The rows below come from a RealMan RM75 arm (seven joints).
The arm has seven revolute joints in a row. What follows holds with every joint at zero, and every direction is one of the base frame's. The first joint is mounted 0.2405 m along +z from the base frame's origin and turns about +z. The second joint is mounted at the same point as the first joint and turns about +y. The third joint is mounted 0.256 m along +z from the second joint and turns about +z. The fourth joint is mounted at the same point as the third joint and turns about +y. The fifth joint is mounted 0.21 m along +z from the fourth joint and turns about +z. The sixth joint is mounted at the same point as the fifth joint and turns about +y. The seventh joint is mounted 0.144 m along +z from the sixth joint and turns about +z. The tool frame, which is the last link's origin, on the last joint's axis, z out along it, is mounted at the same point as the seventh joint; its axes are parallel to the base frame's.
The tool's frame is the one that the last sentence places.
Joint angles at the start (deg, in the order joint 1, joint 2, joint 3, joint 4, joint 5, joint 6, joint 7):
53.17, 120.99, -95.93, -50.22, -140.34, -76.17, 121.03
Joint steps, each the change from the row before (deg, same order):
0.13, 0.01, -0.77, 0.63, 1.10, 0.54, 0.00
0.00, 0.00, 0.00, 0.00, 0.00, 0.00, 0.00
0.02, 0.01, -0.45, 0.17, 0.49, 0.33, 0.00
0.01, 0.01, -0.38, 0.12, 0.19, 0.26, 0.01
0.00, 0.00, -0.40, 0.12, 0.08, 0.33, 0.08
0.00, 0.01, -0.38, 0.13, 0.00, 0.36, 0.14
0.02, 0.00, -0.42, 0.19, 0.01, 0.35, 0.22
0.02, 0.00, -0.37, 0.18, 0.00, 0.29, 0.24
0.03, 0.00, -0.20, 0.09, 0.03, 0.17, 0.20
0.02, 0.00, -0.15, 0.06, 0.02, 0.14, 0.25
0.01, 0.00, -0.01, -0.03, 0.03, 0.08, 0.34
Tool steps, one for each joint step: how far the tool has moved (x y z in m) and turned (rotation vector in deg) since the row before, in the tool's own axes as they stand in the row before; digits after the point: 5 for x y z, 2 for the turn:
-0.00141, 0.00198, 0.00271, -0.53, -0.36, -0.01
0.00000, 0.00000, 0.00000, 0.00, 0.00, 0.00
-0.00093, 0.00091, 0.00123, -0.14, -0.19, -0.11
-0.00034, 0.00053, 0.00100, -0.01, 0.02, -0.15
-0.00008, 0.00025, 0.00103, 0.10, 0.10, -0.11
0.00003, 0.00011, 0.00105, 0.16, 0.13, -0.05
0.00021, 0.00018, 0.00118, 0.12, 0.19, 0.02
0.00027, 0.00019, 0.00107, 0.09, 0.19, 0.07
-0.00007, 0.00006, 0.00050, 0.06, 0.07, 0.09
-0.00008, 0.00002, 0.00036, 0.06, 0.04, 0.17
-0.00034, -0.00016, -0.00009, 0.07, -0.08, 0.31

